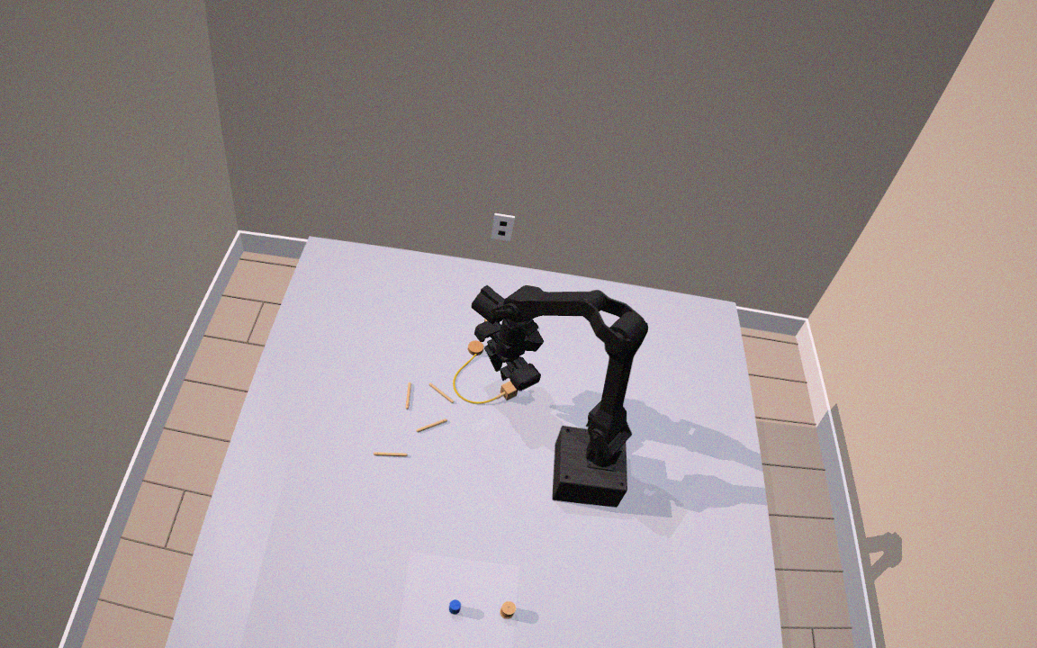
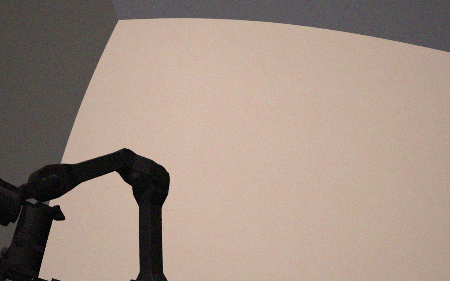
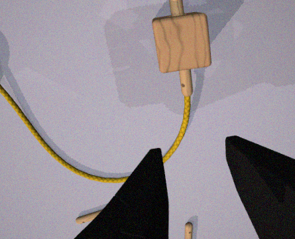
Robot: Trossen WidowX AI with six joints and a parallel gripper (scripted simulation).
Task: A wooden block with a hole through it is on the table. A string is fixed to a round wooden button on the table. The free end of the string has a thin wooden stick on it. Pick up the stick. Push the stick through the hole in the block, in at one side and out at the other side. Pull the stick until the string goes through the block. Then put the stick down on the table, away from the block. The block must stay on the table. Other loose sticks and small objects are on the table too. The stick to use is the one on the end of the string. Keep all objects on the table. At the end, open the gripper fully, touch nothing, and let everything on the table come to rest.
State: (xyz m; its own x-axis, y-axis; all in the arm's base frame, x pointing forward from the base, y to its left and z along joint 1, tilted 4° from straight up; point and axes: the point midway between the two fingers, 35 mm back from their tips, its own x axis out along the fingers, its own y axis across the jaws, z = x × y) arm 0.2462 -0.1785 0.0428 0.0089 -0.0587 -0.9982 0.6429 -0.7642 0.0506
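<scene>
Now: the wooden block 80 mm below my gripper tip, 30 mm behind it and 20 mm to the right of it. Round my gripper tip: thin wooden stick 80 mm below, 20 mm behind, 10 mm to the right; blue peg 550 mm to the left, 80 mm below, 30 mm ahead; round wooden button 140 mm to the right, 80 mm below, 70 mm ahead.
</scene>
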